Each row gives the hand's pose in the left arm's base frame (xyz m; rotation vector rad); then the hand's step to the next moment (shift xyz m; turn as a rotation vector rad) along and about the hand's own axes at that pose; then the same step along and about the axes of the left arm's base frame.
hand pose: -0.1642 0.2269 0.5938 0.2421 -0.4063 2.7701
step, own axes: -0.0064 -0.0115 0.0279 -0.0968 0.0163 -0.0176
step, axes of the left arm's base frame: 0.0132 0.0000 0.0279 0.0824 -0.0381 -0.0412
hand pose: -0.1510 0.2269 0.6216 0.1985 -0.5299 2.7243
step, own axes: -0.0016 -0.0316 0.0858 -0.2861 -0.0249 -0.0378
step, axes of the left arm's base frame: 0.0190 -0.0063 0.0892 0.2717 -0.0548 -0.0843
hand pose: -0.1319 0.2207 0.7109 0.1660 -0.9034 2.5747
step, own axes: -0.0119 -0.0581 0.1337 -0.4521 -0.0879 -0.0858
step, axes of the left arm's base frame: 0.0319 -0.0459 0.1352 0.4499 -0.0360 -0.1257
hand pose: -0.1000 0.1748 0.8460 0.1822 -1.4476 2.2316
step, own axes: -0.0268 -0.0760 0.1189 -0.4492 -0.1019 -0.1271
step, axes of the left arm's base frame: 0.0413 -0.0889 0.1050 0.4595 0.0064 -0.1311
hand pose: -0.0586 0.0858 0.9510 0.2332 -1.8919 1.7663
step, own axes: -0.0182 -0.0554 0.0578 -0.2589 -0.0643 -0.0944
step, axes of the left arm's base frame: 0.0263 -0.0670 0.0395 0.2730 0.0234 -0.0707
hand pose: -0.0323 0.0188 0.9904 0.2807 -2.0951 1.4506
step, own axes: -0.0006 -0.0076 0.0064 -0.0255 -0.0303 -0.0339
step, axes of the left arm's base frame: 0.0020 -0.0089 0.0041 0.0464 0.0153 0.0181
